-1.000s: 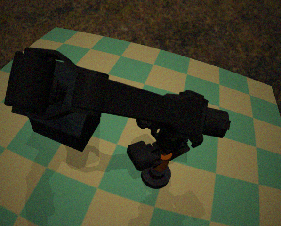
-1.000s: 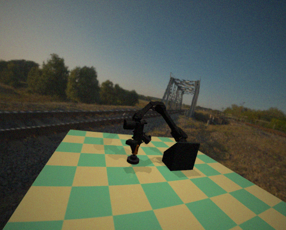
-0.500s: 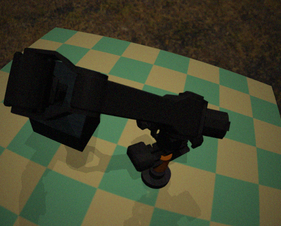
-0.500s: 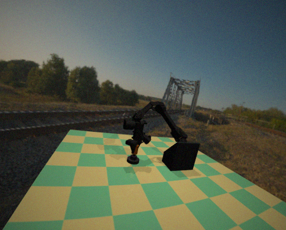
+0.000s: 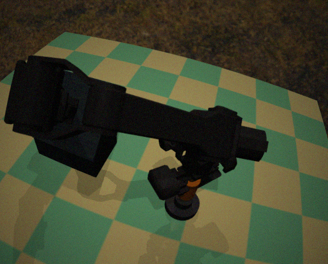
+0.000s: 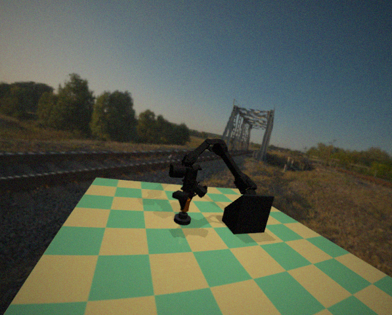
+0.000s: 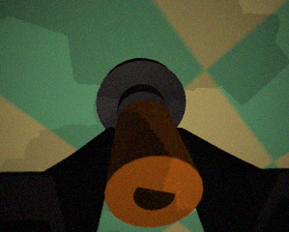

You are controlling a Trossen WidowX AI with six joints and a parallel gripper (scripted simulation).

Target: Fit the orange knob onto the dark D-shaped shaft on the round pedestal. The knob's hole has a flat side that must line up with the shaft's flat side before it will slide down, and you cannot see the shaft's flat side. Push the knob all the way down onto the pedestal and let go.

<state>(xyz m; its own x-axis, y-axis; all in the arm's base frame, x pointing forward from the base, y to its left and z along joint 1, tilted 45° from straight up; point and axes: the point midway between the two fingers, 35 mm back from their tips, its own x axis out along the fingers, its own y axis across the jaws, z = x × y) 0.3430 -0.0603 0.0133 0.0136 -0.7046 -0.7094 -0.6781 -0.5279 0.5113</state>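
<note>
Now: gripper tip 2 cm below the orange knob. From my gripper tip the other things lie so: dark round pedestal (4 cm below).
</note>
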